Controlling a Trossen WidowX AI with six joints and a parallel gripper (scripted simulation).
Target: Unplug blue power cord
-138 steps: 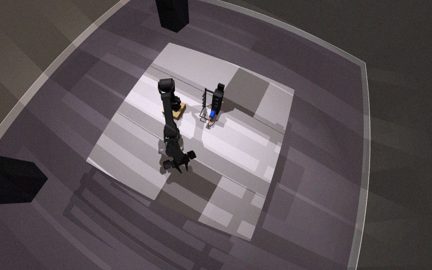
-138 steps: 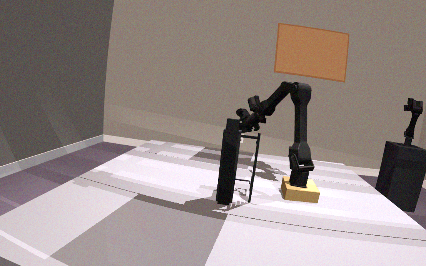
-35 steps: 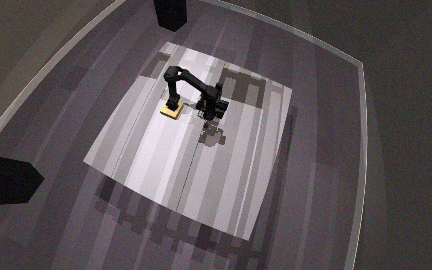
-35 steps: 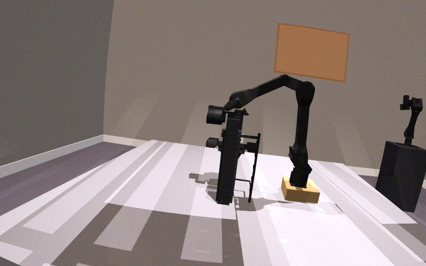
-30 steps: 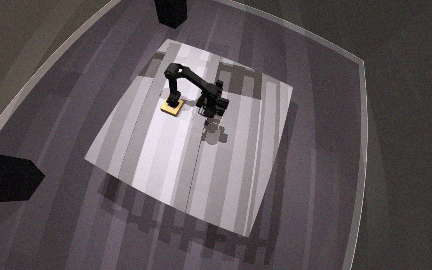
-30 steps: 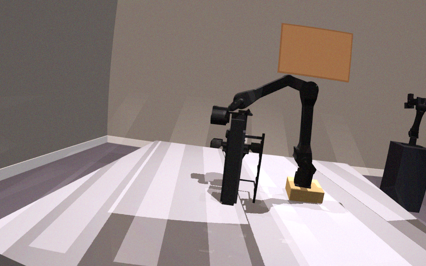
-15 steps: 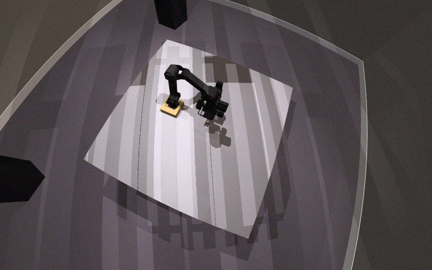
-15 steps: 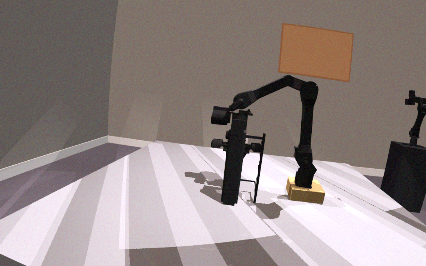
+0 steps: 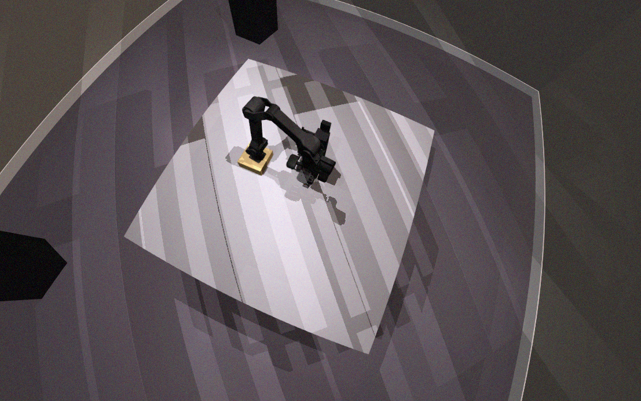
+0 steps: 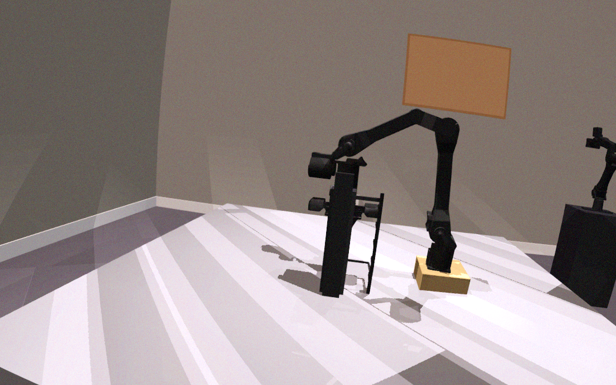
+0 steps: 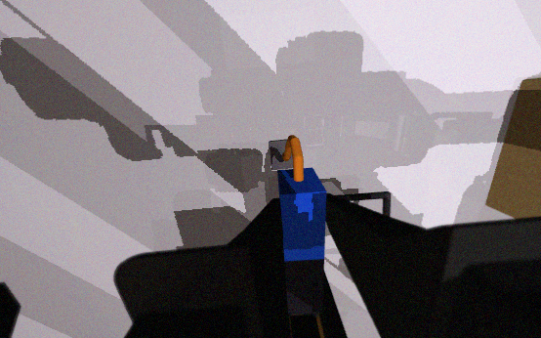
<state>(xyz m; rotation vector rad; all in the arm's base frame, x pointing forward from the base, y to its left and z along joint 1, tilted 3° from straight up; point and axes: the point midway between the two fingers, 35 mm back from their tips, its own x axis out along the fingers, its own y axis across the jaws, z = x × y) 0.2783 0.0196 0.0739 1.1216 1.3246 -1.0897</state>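
Now: gripper tip 3 cm to the right of the blue plug and 1 cm past it. The rest, counted from my gripper tip: black upright column (17 cm to the left, 5 cm above, 2 cm behind).
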